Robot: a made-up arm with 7 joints. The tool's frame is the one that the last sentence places.
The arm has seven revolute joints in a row. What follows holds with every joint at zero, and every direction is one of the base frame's. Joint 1 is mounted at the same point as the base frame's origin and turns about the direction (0.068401, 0.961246, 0.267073). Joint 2 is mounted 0.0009 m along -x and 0.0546 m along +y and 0.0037 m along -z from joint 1 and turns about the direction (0.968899, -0.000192, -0.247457). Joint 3 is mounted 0.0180 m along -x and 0.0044 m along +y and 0.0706 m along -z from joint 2 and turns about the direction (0.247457, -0.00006, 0.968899). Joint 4 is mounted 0.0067 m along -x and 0.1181 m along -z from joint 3 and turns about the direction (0.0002, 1, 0.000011). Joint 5 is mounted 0.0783 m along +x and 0.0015 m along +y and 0.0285 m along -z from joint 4 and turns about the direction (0.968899, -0.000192, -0.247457). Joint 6 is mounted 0.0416 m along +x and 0.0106 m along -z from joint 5 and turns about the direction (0.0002, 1, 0.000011). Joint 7 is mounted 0.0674 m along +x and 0.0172 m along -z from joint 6 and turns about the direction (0.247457, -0.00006, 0.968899). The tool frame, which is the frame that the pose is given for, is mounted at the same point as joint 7; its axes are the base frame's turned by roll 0.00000, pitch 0.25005 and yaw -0.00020 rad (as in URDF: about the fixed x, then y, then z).
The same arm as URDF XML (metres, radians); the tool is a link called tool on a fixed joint. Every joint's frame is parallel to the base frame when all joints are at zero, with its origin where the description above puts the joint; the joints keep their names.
<robot name="arm">
  <joint name="joint 1" type="continuous">
    <parent link="base"/>
    <child link="link1"/>
    <origin xyz="0 0 0"/>
    <axis xyz="0.068403 0.961235 0.26711"/>
  </joint>
  <joint name="joint 2" type="continuous">
    <parent link="link1"/>
    <child link="link2"/>
    <origin xyz="-0.0009 0.0546 -0.0037"/>
    <axis xyz="0.968889 -0.0002 -0.247497"/>
  </joint>
  <joint name="joint 3" type="continuous">
    <parent link="link2"/>
    <child link="link3"/>
    <origin xyz="-0.018 0.0044 -0.0706"/>
    <axis xyz="0.247497 -0.0001 0.968889"/>
  </joint>
  <joint name="joint 4" type="continuous">
    <parent link="link3"/>
    <child link="link4"/>
    <origin xyz="-0.0067 0 -0.1181"/>
    <axis xyz="0.0002 1 0"/>
  </joint>
  <joint name="joint 5" type="continuous">
    <parent link="link4"/>
    <child link="link5"/>
    <origin xyz="0.0783 0.0015 -0.0285"/>
    <axis xyz="0.968889 -0.0002 -0.247497"/>
  </joint>
  <joint name="joint 6" type="continuous">
    <parent link="link5"/>
    <child link="link6"/>
    <origin xyz="0.0416 0 -0.0106"/>
    <axis xyz="0.0002 1 0"/>
  </joint>
  <joint name="joint 7" type="continuous">
    <parent link="link6"/>
    <child link="link7"/>
    <origin xyz="0.0674 0 -0.0172"/>
    <axis xyz="0.247497 -0.0001 0.968889"/>
  </joint>
  <joint name="tool_joint" type="fixed">
    <parent link="link7"/>
    <child link="tool"/>
    <origin xyz="0 0 0" rpy="0 0.25 -0.0002"/>
  </joint>
  <link name="base"/>
  <link name="link1"/>
  <link name="link2"/>
  <link name="link3"/>
  <link name="link4"/>
  <link name="link5"/>
  <link name="link6"/>
  <link name="link7"/>
  <link name="tool"/>
</robot>

